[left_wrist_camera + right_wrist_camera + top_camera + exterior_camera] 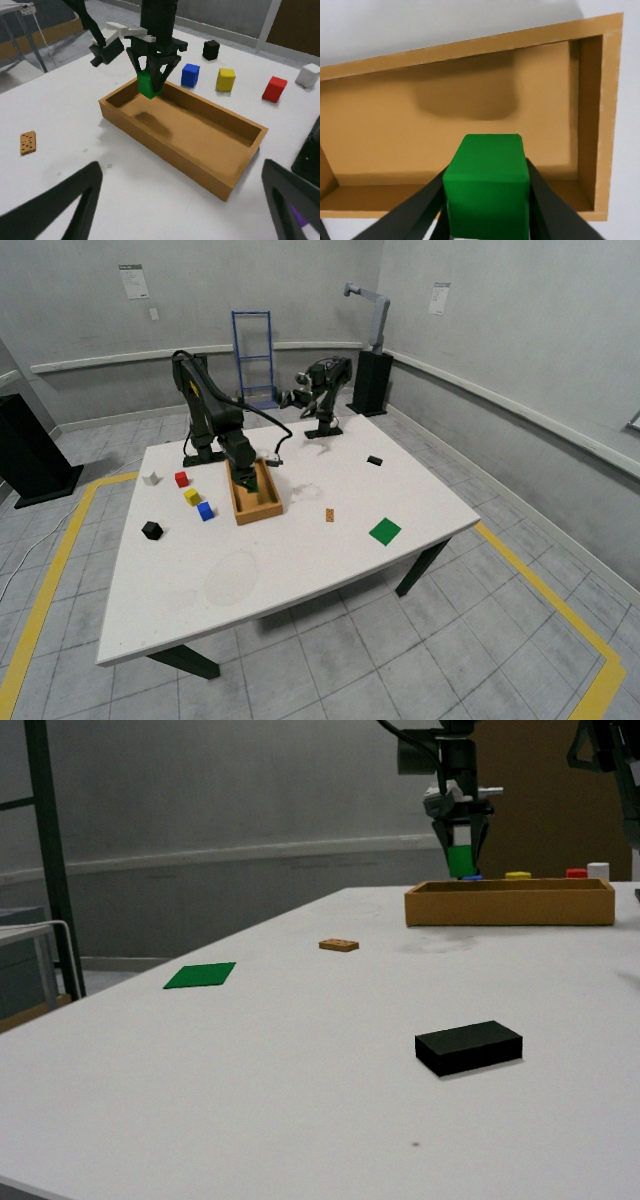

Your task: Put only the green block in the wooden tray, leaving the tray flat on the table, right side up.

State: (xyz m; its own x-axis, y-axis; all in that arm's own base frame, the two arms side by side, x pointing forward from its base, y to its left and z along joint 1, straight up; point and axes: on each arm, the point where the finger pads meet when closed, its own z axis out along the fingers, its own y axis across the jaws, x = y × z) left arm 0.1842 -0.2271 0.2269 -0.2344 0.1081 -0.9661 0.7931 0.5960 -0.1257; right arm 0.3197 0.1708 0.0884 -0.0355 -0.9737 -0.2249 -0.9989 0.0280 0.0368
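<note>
My right hand is 7 cm past the wooden tray, 7 cm above it and 1 cm to the right of it. From my right hand the other things lie so: blue block: 16 cm to the right, 6 cm below, 1 cm behind; then yellow block: 20 cm to the right, 10 cm behind, 6 cm below; then green block: right at my right hand.
</note>
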